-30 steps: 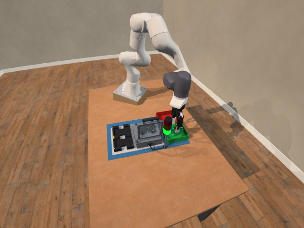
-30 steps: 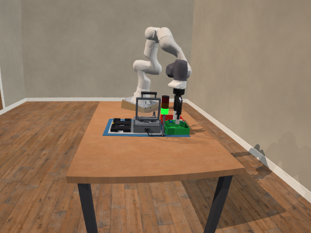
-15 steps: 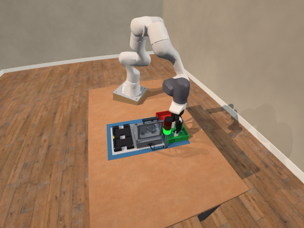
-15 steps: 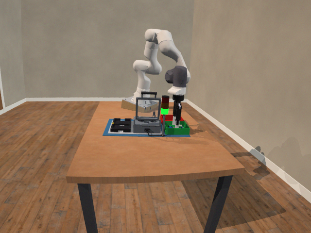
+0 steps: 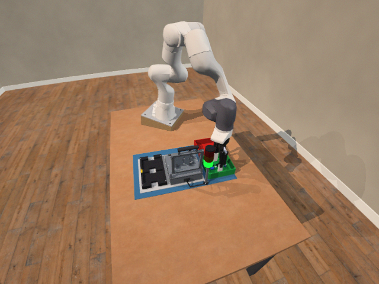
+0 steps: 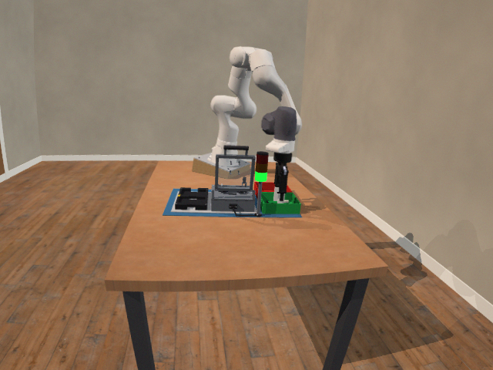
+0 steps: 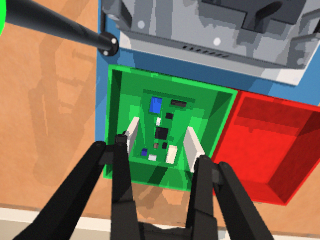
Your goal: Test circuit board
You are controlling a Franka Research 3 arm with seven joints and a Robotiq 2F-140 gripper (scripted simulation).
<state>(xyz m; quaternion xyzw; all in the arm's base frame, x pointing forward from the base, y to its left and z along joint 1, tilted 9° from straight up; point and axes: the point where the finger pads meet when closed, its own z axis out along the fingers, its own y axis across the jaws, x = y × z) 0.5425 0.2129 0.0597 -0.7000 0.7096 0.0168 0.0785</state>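
The green bin is 3 cm below my hand. From my hand the other things lie so: green circuit board (2 cm below); then red bin (15 cm behind, 3 cm below); then dark plate (4 cm behind, 19 cm to the right, 3 cm above).
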